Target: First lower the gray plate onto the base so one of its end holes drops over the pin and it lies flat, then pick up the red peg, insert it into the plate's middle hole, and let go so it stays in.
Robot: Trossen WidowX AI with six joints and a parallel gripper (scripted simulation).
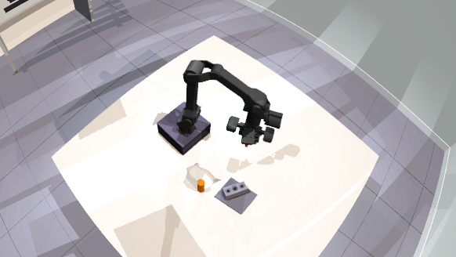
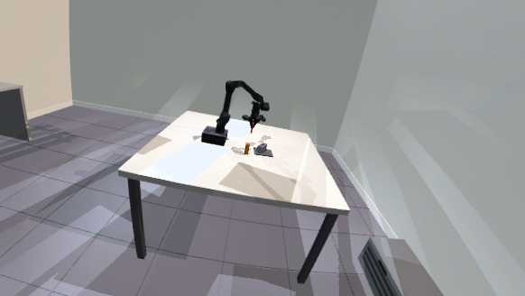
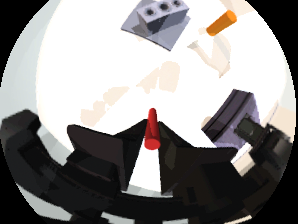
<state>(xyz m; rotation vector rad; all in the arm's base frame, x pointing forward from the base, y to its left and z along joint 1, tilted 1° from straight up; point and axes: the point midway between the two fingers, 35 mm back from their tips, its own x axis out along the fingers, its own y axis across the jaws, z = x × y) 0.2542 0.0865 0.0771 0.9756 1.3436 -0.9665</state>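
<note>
Right now my gripper tip is 70 mm short of the gray plate, 190 mm to the left of it and 70 mm above it. The rest, counted from my gripper tip: orange cylinder (50 mm behind, 260 mm to the right, 70 mm below); then red peg (right at my gripper tip); then base (90 mm ahead, 180 mm to the right, 100 mm below).
</note>
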